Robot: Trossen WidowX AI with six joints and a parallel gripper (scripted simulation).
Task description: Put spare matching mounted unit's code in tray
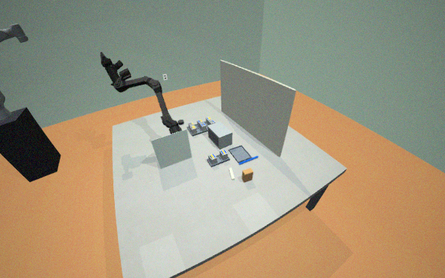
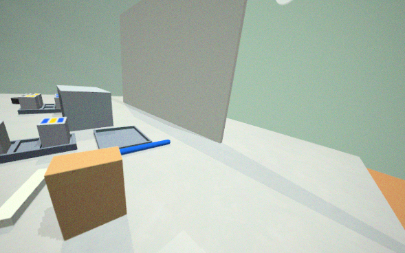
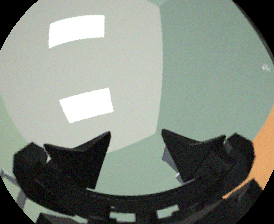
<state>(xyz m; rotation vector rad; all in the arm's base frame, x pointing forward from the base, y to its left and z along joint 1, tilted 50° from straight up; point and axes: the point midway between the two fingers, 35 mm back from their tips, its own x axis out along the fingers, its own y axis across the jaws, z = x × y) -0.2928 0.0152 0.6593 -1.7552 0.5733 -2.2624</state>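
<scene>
Now: gripper tip 55 cm short of the mounted unit, 54 cm to the left of it and 56 cm above it. The rest, counted from my gripper tip: wall panel (78 cm ahead, 55 cm to the right, 39 cm below); rack (44 cm ahead, 71 cm to the right, 60 cm below).
</scene>
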